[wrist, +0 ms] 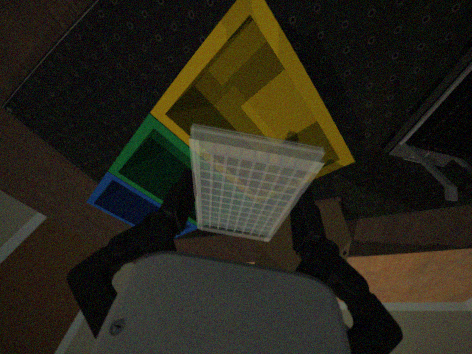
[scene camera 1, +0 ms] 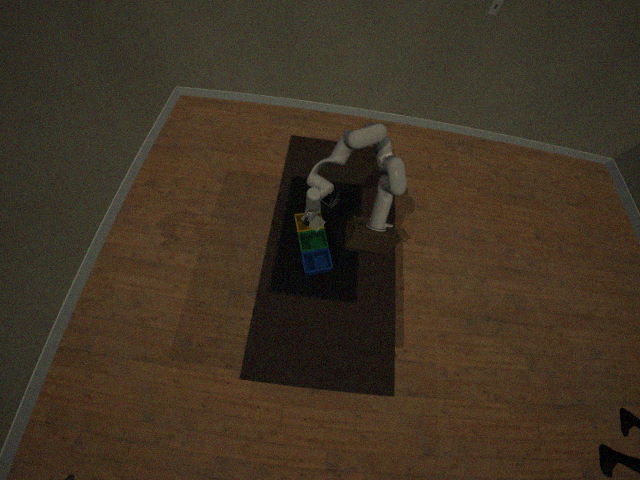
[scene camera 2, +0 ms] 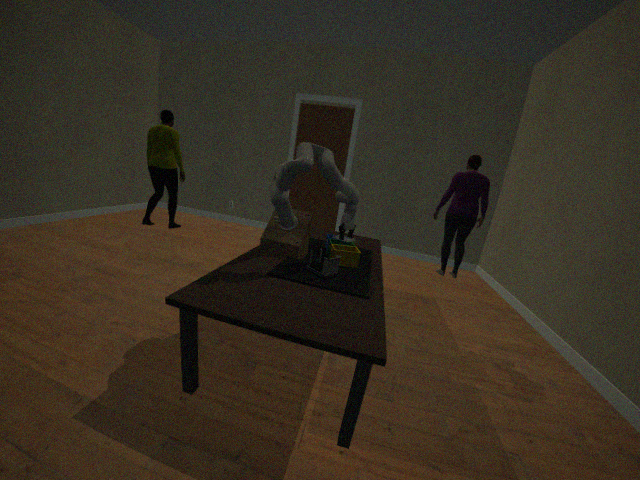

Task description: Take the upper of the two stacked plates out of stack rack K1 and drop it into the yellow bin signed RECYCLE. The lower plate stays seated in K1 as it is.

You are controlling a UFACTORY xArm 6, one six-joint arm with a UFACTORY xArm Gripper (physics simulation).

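Frame: origin at the arm's base, x ahead, y left, z up, level; metres.
Where they show: gripper, between the fingertips: [wrist: 245, 190] [scene camera 1: 311, 219] [scene camera 2: 345, 238]; arm's base, origin of its link: [scene camera 1: 375, 227] [scene camera 2: 288, 222].
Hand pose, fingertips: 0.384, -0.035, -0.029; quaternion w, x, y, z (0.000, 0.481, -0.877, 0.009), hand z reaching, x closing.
Observation:
Each offset is from my fingertips to the top centre of the thing, as dx, dy, dz. "spot": to the spot under its first point. Level surfaces: height alone.
My gripper [scene camera 1: 311, 220] [scene camera 2: 346, 232] [wrist: 245, 190] is shut on the clear gridded plate @(-0.012, +0.008, +0.011) [scene camera 1: 316, 223] [scene camera 2: 345, 239] [wrist: 255, 185], with one black finger at each side of it. The plate is above the yellow bin [scene camera 1: 298, 223] [scene camera 2: 347, 257] [wrist: 206, 57] and tilted in the wrist view, overlapping the bin's near corner there. The bin's floor shows partly. Its RECYCLE sign is not readable. A grey rack-like shape @(-0.093, -0.249, -0.036) [scene camera 2: 330, 266] stands beside the bin in scene camera 2; whether it is K1, and its lower plate, I cannot make out.
A green bin [scene camera 1: 313, 240] [wrist: 116, 165] and a blue bin [scene camera 1: 316, 261] [wrist: 100, 192] adjoin the yellow one in a row on the black mat @(dz -0.155) [scene camera 1: 341, 289] [wrist: 65, 95]. Grey bracket-like parts @(spot: -0.114, -0.180, -0.069) [wrist: 435, 172] lie at the wrist view's right. A brown box [scene camera 1: 372, 242] is at the arm's base.

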